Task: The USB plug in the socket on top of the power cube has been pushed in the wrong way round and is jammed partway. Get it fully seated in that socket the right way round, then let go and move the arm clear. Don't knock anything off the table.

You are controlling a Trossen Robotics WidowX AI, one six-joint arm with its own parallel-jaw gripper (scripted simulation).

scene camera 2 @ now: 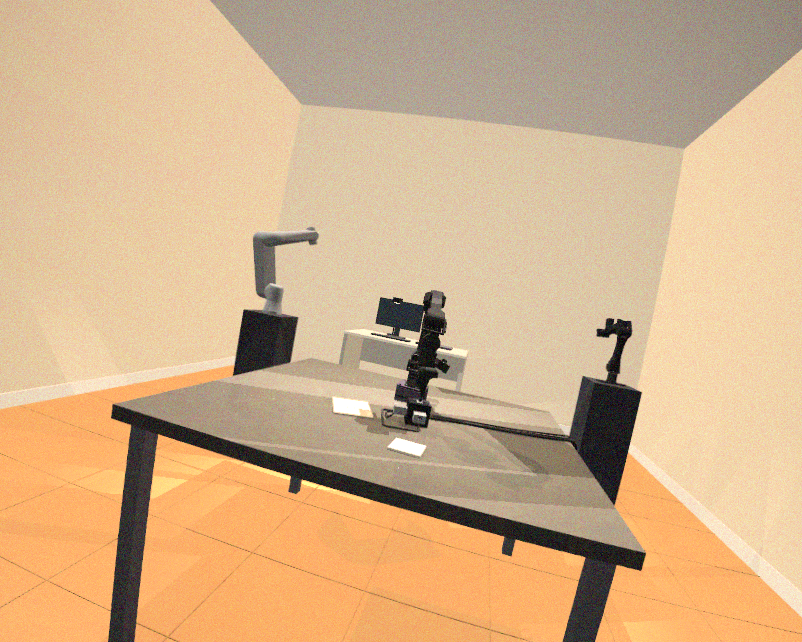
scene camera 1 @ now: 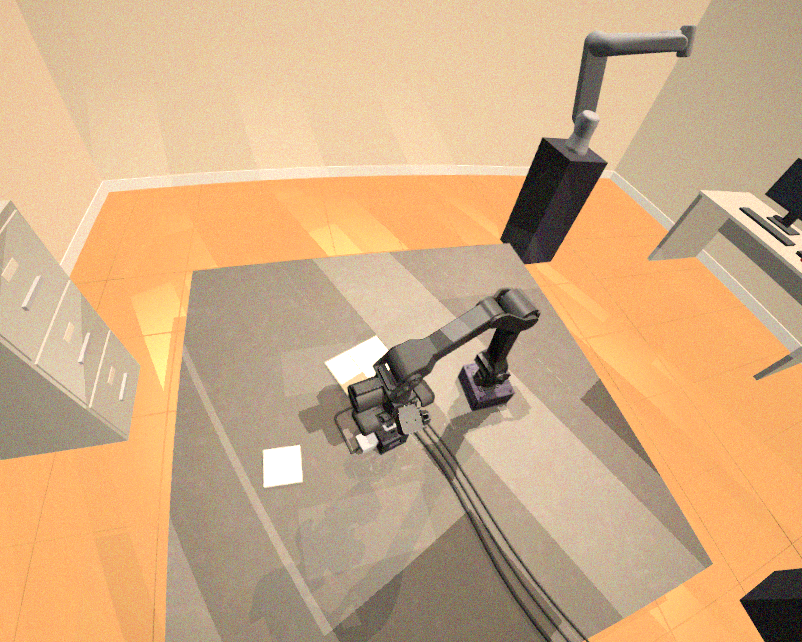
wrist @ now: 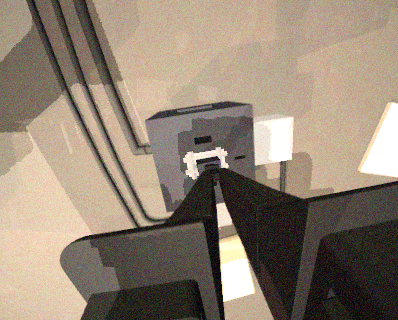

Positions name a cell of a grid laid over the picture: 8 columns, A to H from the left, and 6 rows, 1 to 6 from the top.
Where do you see a white sheet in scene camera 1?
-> D4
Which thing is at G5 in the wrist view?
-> My gripper.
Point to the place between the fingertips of my gripper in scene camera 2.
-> E4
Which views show my gripper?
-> Scene camera 2, scene camera 1 and the wrist view: all of them.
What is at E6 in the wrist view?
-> A white sheet.
